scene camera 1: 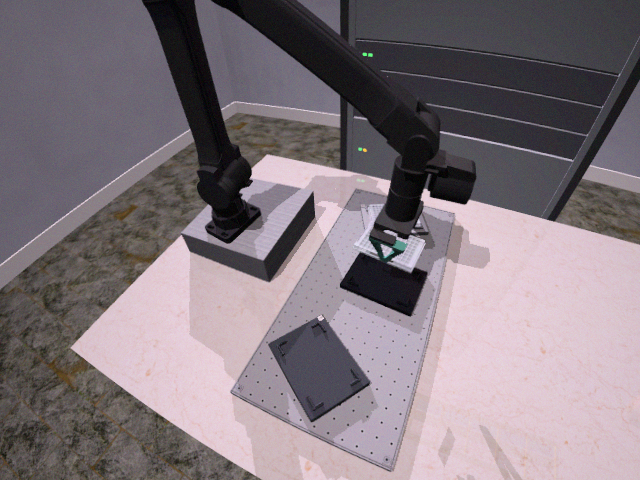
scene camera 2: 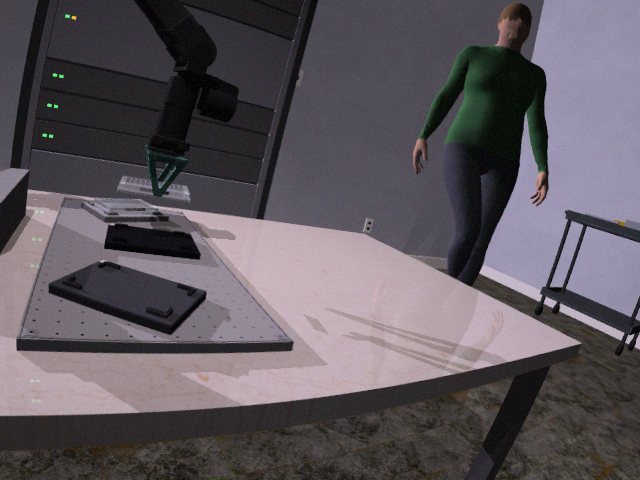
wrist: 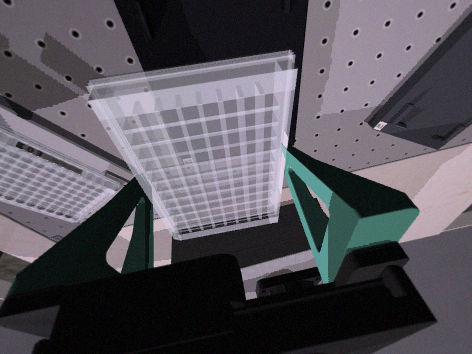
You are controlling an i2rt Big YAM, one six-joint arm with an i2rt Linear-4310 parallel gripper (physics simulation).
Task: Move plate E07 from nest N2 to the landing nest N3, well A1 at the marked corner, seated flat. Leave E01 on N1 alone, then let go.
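Note:
My gripper is shut on a clear gridded plate, green fingers on its two long sides. I take it for E07; no label is readable. It hangs roughly level above the board's far part. Another clear plate, E01, sits on the far grey nest. A black nest in the middle is empty. A dark grey nest, turned at an angle in front, is empty, with a white corner mark.
All nests stand on a perforated board. The arm's grey base block is on the left. A dark rack cabinet stands behind the table. A person in green and a cart are beyond it.

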